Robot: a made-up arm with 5 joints. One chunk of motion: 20 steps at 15 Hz.
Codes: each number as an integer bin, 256 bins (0 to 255) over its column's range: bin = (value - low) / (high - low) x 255, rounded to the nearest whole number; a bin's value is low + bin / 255 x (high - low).
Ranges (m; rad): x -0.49..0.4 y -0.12..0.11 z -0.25..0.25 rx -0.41..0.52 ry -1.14..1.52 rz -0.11..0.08
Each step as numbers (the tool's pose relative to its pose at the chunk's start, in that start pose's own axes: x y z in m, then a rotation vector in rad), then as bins.
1 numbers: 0.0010 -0.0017 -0.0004 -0.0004 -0.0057 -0.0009
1 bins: 141 131 127 112 109 146
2 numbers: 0.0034 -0.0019 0.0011 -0.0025 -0.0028 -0.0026
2 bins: 141 131 128 112 109 144
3 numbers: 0.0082 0.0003 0.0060 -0.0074 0.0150 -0.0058
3 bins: 143 133 131 110 111 140
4 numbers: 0.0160 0.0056 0.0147 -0.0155 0.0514 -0.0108
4 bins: 145 139 135 108 114 133
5 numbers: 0.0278 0.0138 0.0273 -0.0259 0.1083 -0.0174
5 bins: 148 148 141 105 120 124
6 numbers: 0.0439 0.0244 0.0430 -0.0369 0.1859 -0.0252
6 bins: 153 160 149 102 127 114
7 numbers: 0.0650 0.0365 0.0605 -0.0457 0.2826 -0.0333
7 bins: 159 174 158 100 136 103
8 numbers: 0.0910 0.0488 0.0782 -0.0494 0.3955 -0.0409
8 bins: 166 187 167 99 147 93
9 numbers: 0.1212 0.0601 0.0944 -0.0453 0.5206 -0.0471
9 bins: 175 200 176 100 159 84
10 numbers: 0.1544 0.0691 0.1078 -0.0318 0.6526 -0.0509
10 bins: 185 210 182 104 172 79
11 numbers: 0.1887 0.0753 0.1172 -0.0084 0.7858 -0.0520
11 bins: 194 217 187 110 185 78
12 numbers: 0.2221 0.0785 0.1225 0.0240 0.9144 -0.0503
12 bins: 204 220 190 119 197 80
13 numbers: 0.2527 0.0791 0.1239 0.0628 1.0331 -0.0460
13 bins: 213 221 191 130 208 86
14 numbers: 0.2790 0.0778 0.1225 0.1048 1.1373 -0.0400
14 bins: 220 219 190 141 218 94
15 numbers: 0.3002 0.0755 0.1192 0.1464 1.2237 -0.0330
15 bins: 226 217 188 153 227 103
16 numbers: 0.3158 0.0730 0.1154 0.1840 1.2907 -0.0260
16 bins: 231 214 186 163 233 113
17 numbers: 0.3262 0.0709 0.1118 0.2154 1.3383 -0.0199
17 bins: 234 212 185 171 238 121
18 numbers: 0.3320 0.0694 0.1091 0.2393 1.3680 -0.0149
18 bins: 236 210 183 178 240 128
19 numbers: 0.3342 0.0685 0.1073 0.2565 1.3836 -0.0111
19 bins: 236 209 182 183 242 133
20 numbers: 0.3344 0.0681 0.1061 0.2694 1.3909 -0.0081
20 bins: 236 209 182 186 243 137
